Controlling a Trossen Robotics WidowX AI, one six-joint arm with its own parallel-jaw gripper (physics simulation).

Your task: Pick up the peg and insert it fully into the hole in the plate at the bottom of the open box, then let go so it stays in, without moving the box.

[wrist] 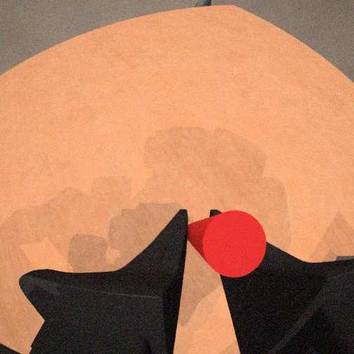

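The red peg (234, 244) is held between the two black fingertips of my gripper (197, 215), right of the lower middle of the wrist view. Its round end face points toward the camera, and its side narrows away to the left, toward the left fingertip. It covers part of the right finger. My gripper is shut on the peg, above the orange table top. The open box and the plate with the hole cannot be made out in this view; a small grey patch shows at the right edge beside the right finger, too little to tell what it is.
The orange table top (110, 120) spreads under the gripper, with soft shadows of the arm on it. Its far edge curves across the top of the view, with grey floor (60, 25) beyond. A small dark shape touches the top border by that edge.
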